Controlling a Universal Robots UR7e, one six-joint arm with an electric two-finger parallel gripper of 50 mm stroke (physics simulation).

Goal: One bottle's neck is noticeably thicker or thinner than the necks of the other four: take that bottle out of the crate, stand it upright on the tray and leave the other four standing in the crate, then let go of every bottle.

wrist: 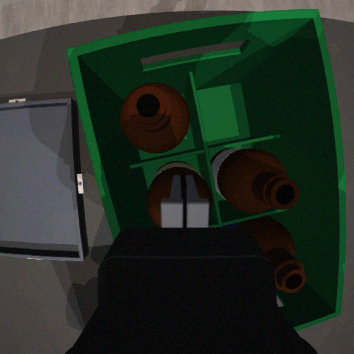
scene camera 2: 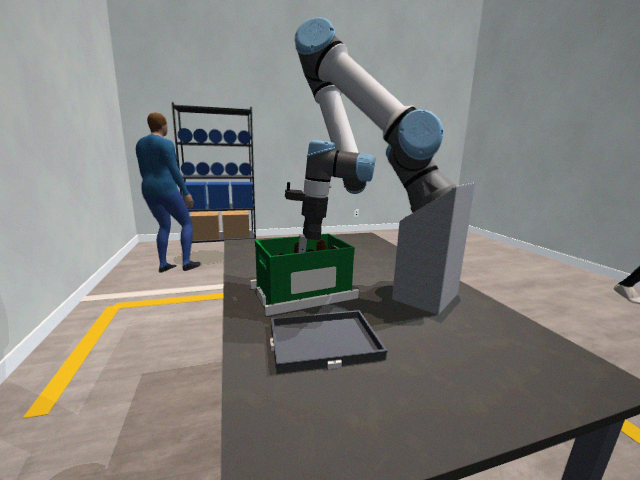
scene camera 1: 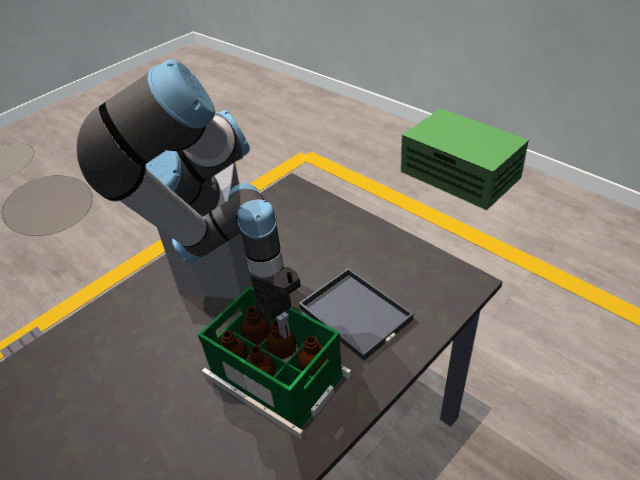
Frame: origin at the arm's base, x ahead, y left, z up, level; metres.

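Seen in the pictures: gripper, fingertip midpoint: point(wrist: 182, 187) point(scene camera 1: 285, 335); arm's base at its link origin: point(scene camera 2: 435, 202) point(scene camera 1: 192, 195).
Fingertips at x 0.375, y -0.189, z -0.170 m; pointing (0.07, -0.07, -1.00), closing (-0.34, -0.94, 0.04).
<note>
Offsets run from my fingertips to a thing's top centre. "pt": to the spot under its first point. Level surfaces: height alone.
The green crate {dx -0.025, dy -0.031, dz +0.027 m} point(scene camera 1: 216, 361) point(scene camera 2: 273, 284) point(wrist: 342, 200) holds five brown bottles. In scene camera 1, the tray-side row has a left bottle {dx -0.106, dy +0.021, dz +0.015 m} point(scene camera 1: 254, 329), a middle bottle {dx -0.024, dy +0.010, dz +0.017 m} point(scene camera 1: 281, 345) point(wrist: 159, 197) and a right bottle {dx +0.069, dy +0.003, dz +0.015 m} point(scene camera 1: 309, 355) point(wrist: 155, 127). The other row has a left bottle {dx -0.117, dy -0.067, dz +0.015 m} point(scene camera 1: 231, 343) point(wrist: 275, 237) and a middle bottle {dx -0.031, dy -0.076, dz +0.015 m} point(scene camera 1: 262, 363) point(wrist: 245, 180), beside an empty compartment. My gripper point(scene camera 1: 284, 334) point(scene camera 2: 302, 250) point(wrist: 182, 187) is shut with nothing seen between its fingers. It points down at the tray-side middle bottle, whose neck is hidden. The grey tray {pt dx +0.072, dy +0.234, dz -0.143 m} point(scene camera 1: 356, 315) point(scene camera 2: 320, 338) point(wrist: 35, 175) is empty.
White rails point(scene camera 1: 253, 403) point(scene camera 2: 310, 303) edge the crate's base on the dark table {dz -0.148 m} point(scene camera 1: 129, 392) point(scene camera 2: 465, 408). The crate's walls and dividers surround the bottles. A second green crate point(scene camera 1: 462, 147) stands on the floor. A person point(scene camera 2: 160, 175) stands by a shelf rack point(scene camera 2: 211, 109).
</note>
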